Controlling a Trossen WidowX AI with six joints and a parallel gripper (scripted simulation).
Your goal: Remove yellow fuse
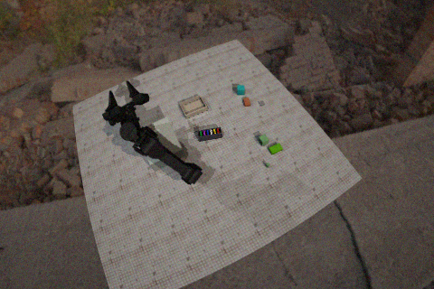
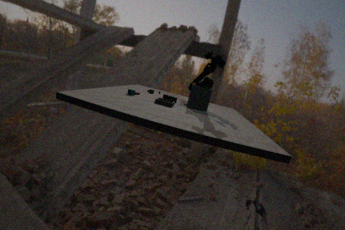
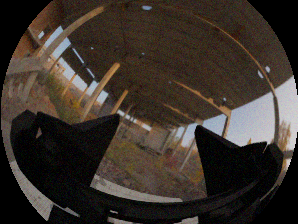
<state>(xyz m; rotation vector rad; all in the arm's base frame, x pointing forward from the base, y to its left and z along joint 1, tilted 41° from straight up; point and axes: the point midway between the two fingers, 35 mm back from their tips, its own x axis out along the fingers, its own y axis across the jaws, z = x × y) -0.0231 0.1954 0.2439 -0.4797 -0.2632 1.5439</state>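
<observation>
Now: the yellow fuse 47 cm below my gripper tip, 33 cm ahead of it and 6 cm to the right of it. From my gripper tip the other things lie so: tan tray: 49 cm below, 30 cm ahead, 16 cm to the left; then orange block: 59 cm ahead, 48 cm below, 5 cm to the left; then teal block: 60 cm ahead, 47 cm below, 14 cm to the left.
</observation>
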